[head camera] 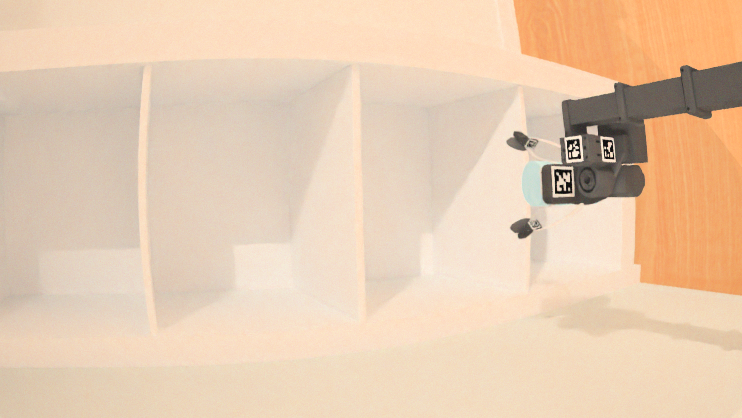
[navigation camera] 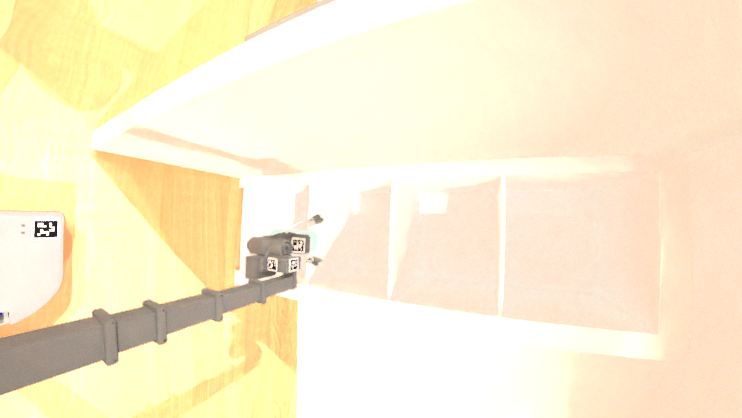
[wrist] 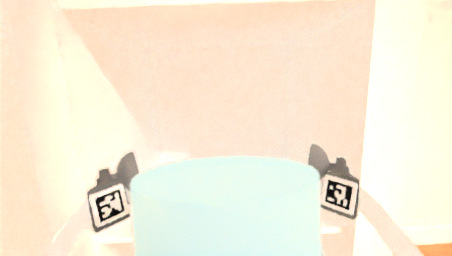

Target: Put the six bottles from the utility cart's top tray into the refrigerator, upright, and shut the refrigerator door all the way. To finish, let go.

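Places are measured from the robot's base along level axes (x ahead, y left, z up), in metres.
Pixels of known places: gripper, fingertip midpoint: (head camera: 513, 184) (navigation camera: 320, 239).
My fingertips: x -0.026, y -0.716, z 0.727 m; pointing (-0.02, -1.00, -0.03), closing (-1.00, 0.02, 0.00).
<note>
Ahead of a thing's pixels: the offset from my fingertips to its top centre. "spot": to the spot under its first point. Level surfaces: height alone.
My gripper (head camera: 523, 184) (navigation camera: 315, 240) (wrist: 223, 166) is shut on a pale blue bottle @[dy +0.098, dx +0.002, dz +0.037 m] (head camera: 532, 182) (wrist: 226, 207). In the wrist view the bottle fills the lower middle, with the two tagged fingertips at its sides. The gripper is inside the open refrigerator (head camera: 358, 207) (navigation camera: 389, 234), in the rightmost compartment of the head view. The compartment's back wall (wrist: 224, 81) lies straight ahead in the wrist view.
The refrigerator has several compartments split by thin white dividers @[spot: dy -0.292, dx -0.007, dz +0.588 m] (head camera: 146, 197) (navigation camera: 500, 242). A white side wall (wrist: 407, 123) stands close on the right of the gripper. Wooden floor @[dz -0.727 m] (head camera: 690, 218) (navigation camera: 182, 216) shows beside the refrigerator. The telescoping arm (head camera: 674, 99) (navigation camera: 182, 310) reaches in from the side.
</note>
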